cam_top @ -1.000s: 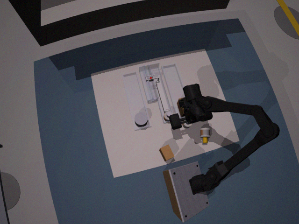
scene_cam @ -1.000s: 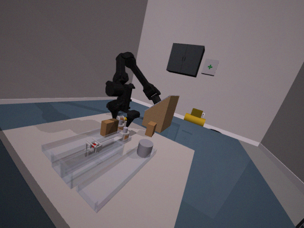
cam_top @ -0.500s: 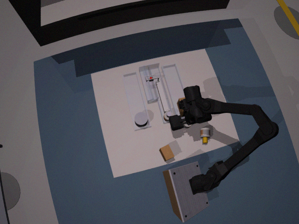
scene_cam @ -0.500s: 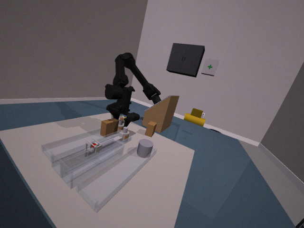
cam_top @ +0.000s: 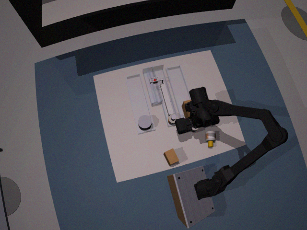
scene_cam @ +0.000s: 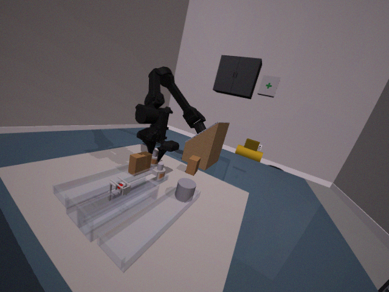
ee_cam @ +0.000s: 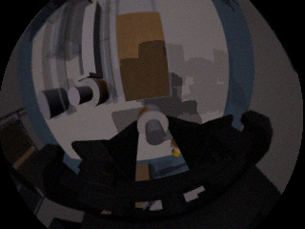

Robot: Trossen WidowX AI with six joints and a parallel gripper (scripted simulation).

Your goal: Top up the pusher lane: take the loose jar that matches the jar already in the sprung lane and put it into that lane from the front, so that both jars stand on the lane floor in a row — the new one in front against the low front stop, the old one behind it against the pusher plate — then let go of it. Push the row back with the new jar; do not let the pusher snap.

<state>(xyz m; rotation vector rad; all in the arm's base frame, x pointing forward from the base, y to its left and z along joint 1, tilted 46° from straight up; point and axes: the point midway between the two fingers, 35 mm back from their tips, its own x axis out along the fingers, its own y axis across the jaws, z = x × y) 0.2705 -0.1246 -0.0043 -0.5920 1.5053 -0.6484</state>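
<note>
Now: gripper tip 8 cm short of the dark grey cylinder, 21 cm to the right of it and 1 cm above it. Also, from my gripper tip: clear sprung lane: 21 cm ahead, 10 cm to the left, 2 cm below.
</note>
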